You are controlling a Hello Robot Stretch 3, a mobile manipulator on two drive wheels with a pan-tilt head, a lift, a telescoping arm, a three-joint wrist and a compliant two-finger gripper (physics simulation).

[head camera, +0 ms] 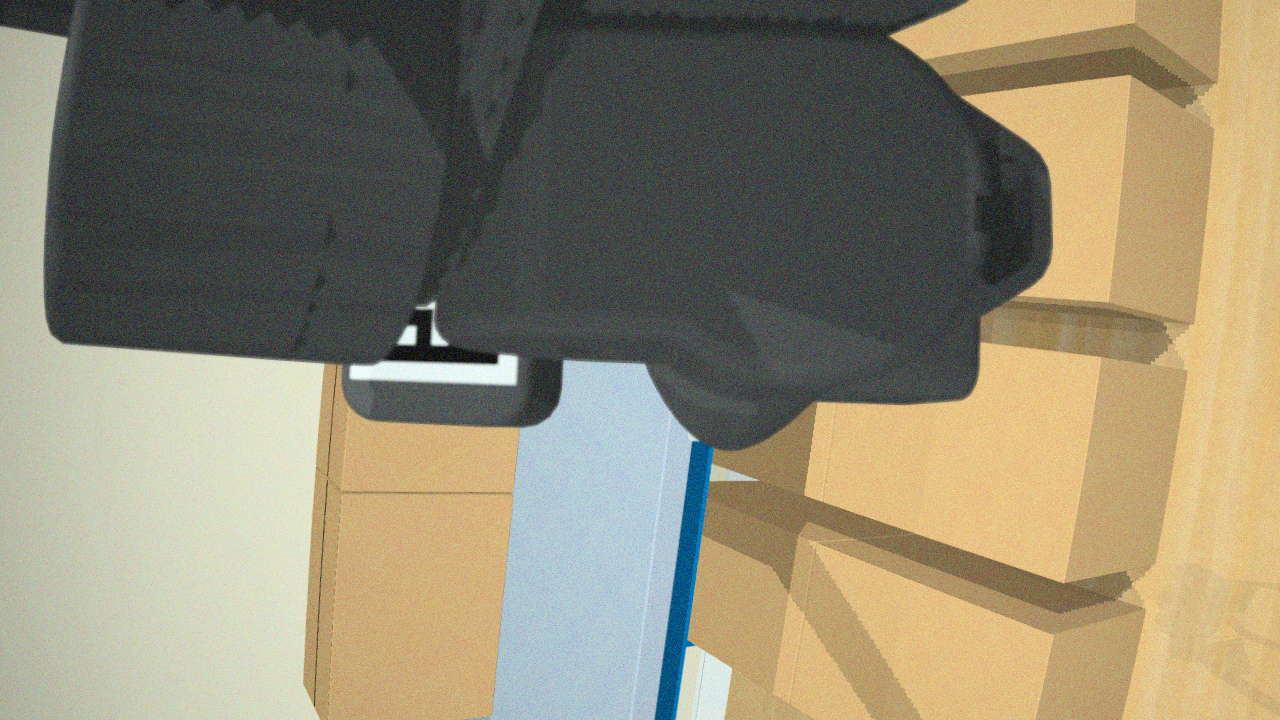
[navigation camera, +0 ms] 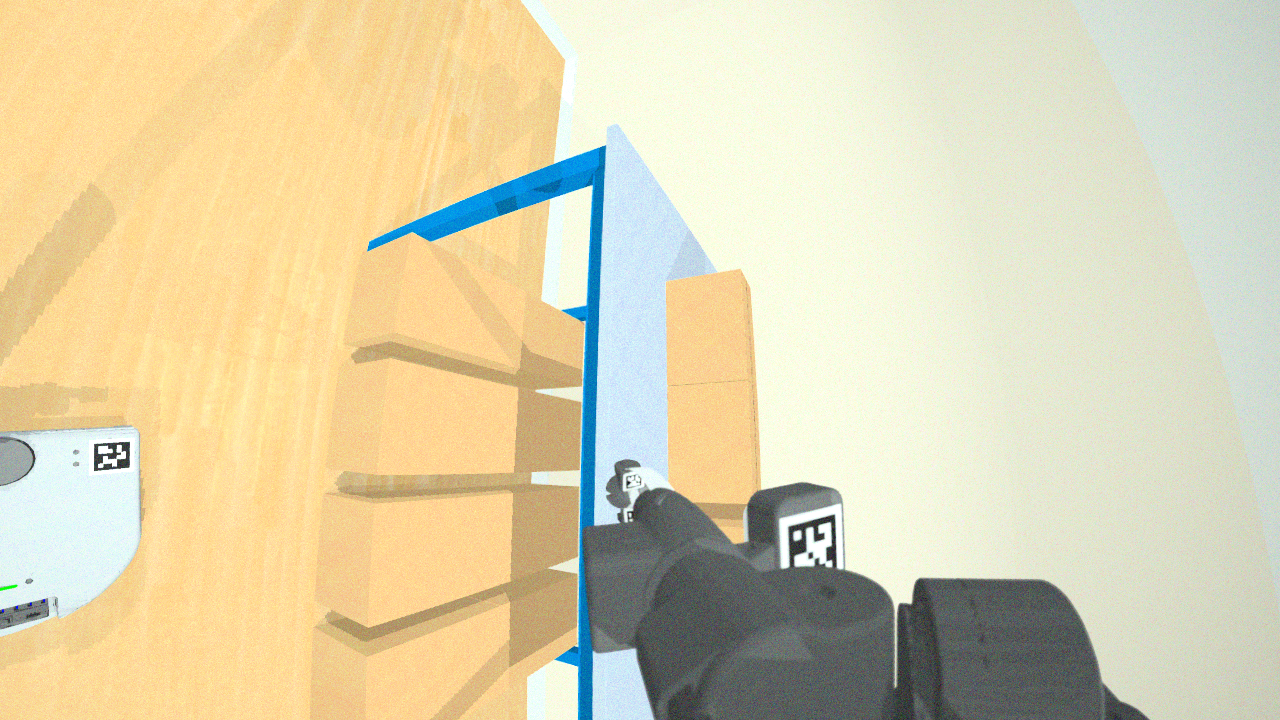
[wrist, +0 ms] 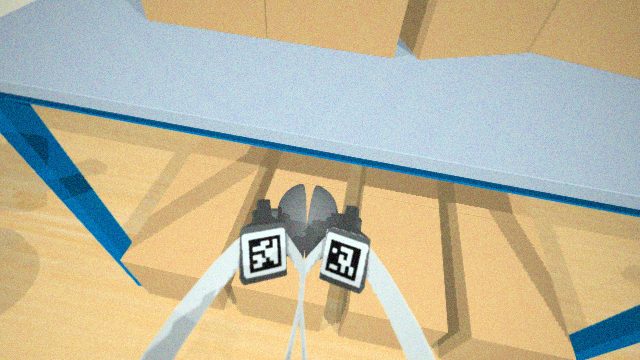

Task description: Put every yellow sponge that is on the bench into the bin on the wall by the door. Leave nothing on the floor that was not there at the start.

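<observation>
The bench has a pale grey-blue top and a blue frame. No yellow sponge shows on the visible parts of its top, and the wall bin does not show in these views. My gripper is shut, its two dark fingertips together with a thin slit at their outer ends and nothing between them. In the wrist view the tips appear just off the bench's front edge, against the boxes below. In the navigation view they overlap the bench top. The dark wrist hides part of the bench in the head view.
Cardboard boxes stand along the back of the bench top by the wall. Several larger boxes stand on the floor under the bench. My white base is at the left of the navigation view.
</observation>
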